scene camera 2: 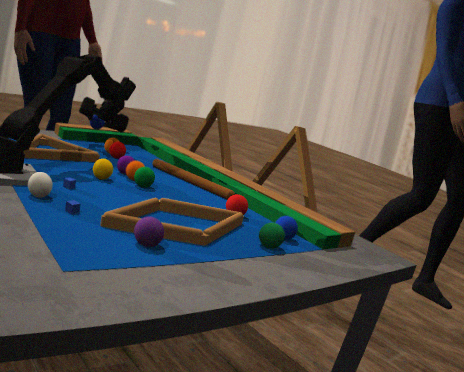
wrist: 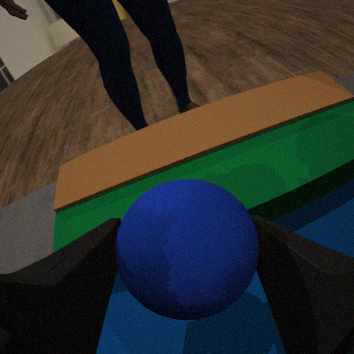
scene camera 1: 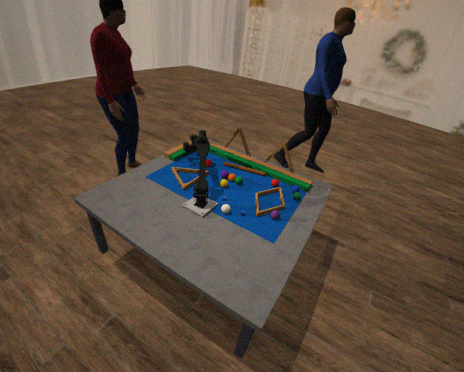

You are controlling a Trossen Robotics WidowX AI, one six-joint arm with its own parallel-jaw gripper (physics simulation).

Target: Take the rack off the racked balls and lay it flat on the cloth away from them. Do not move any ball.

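Observation:
I can see my gripper point(scene camera 2: 96, 122), and the wrist view has my gripper point(wrist: 185, 226) too. On the table there are a rack point(scene camera 2: 67, 151), a purple ball point(scene camera 2: 149, 231) and a cue stick point(scene camera 2: 205, 184). In the wrist view the cue stick is out of frame, and in the wrist view the purple ball is out of frame. I see a blue cloth point(scene camera 1: 240, 197) as well, and the wrist view gives me the blue cloth point(wrist: 249, 317) again. There is also a rail point(scene camera 2: 319, 230), and I find the rail in the wrist view point(wrist: 275, 147) and in scene camera 1 point(scene camera 1: 282, 175).

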